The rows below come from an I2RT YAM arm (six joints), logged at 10 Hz.
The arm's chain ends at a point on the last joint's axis. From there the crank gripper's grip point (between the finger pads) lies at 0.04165 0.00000 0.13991 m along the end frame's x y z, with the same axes.
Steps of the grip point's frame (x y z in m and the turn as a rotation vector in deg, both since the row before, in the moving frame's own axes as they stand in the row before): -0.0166 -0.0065 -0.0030 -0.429 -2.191 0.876; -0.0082 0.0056 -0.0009 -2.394 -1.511 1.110; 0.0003 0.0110 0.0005 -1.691 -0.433 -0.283; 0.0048 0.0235 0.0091 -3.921 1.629 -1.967; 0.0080 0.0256 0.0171 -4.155 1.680 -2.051; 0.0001 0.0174 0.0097 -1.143 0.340 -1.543; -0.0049 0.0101 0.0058 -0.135 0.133 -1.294; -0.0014 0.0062 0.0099 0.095 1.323 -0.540
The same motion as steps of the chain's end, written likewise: -0.0112 -0.0081 -0.0045 -0.429 -2.191 0.876; -0.0044 -0.0010 -0.0018 -2.394 -1.511 1.110; 0.0013 0.0071 0.0002 -1.691 -0.433 -0.283; 0.0007 0.0155 0.0106 -3.921 1.629 -1.967; 0.0038 0.0171 0.0187 -4.155 1.680 -2.051; -0.0008 0.0157 0.0100 -1.143 0.340 -1.543; -0.0052 0.0107 0.0059 -0.135 0.133 -1.294; -0.0046 0.0068 0.0109 0.095 1.323 -0.540
